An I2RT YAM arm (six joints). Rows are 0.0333 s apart.
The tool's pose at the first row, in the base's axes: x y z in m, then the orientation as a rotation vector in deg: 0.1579 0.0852 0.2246 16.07 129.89 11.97
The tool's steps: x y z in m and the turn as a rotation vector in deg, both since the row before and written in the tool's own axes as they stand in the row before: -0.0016 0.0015 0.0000 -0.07 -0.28 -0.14; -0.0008 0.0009 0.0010 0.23 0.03 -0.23; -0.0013 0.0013 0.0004 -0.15 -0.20 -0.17; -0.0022 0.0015 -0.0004 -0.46 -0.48 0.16; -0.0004 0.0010 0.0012 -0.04 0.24 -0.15; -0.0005 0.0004 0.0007 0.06 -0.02 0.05; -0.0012 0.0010 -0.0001 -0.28 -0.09 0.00; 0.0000 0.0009 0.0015 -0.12 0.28 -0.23; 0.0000 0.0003 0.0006 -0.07 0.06 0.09; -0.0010 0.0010 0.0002 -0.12 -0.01 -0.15; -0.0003 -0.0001 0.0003 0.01 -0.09 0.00; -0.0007 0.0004 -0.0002 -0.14 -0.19 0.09
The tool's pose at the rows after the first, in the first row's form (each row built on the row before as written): 0.1591 0.0862 0.2261 15.89 129.62 11.92; 0.1605 0.0869 0.2263 15.75 129.71 11.55; 0.1618 0.0878 0.2273 15.49 129.50 11.59; 0.1631 0.0887 0.2295 15.45 128.94 12.11; 0.1644 0.0896 0.2293 15.25 129.18 12.12; 0.1653 0.0899 0.2293 15.34 129.17 12.08; 0.1661 0.0905 0.2305 15.20 129.04 12.38; 0.1674 0.0915 0.2298 14.86 129.32 12.44; 0.1679 0.0918 0.2295 14.92 129.36 12.58; 0.1688 0.0925 0.2303 14.69 129.34 12.63; 0.1692 0.0923 0.2303 14.70 129.25 12.60; 0.1695 0.0925 0.2310 14.74 129.03 12.77
